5 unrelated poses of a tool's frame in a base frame.
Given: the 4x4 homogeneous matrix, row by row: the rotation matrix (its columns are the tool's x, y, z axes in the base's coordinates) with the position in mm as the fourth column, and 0 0 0 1 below. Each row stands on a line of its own.
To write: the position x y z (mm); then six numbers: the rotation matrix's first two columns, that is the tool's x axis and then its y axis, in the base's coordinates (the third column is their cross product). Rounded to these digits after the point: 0 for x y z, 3 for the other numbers.
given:
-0.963, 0.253, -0.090, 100
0.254, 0.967, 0.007, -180
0.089, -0.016, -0.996, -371
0, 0, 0, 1
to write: 100, -180, -371, -0.963, 0.254, 0.089, 0.253, 0.967, -0.016
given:
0.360, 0.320, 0.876, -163
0.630, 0.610, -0.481, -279
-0.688, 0.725, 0.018, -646
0, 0, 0, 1
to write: -163, -279, -646, 0.360, 0.630, -0.688, 0.320, 0.610, 0.725
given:
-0.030, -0.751, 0.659, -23
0.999, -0.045, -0.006, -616
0.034, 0.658, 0.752, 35
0, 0, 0, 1
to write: -23, -616, 35, -0.030, 0.999, 0.034, -0.751, -0.045, 0.658
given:
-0.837, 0.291, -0.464, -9
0.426, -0.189, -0.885, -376
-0.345, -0.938, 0.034, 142
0, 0, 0, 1
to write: -9, -376, 142, -0.837, 0.426, -0.345, 0.291, -0.189, -0.938
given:
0.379, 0.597, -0.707, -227
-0.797, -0.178, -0.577, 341
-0.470, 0.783, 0.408, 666
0, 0, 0, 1
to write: -227, 341, 666, 0.379, -0.797, -0.470, 0.597, -0.178, 0.783
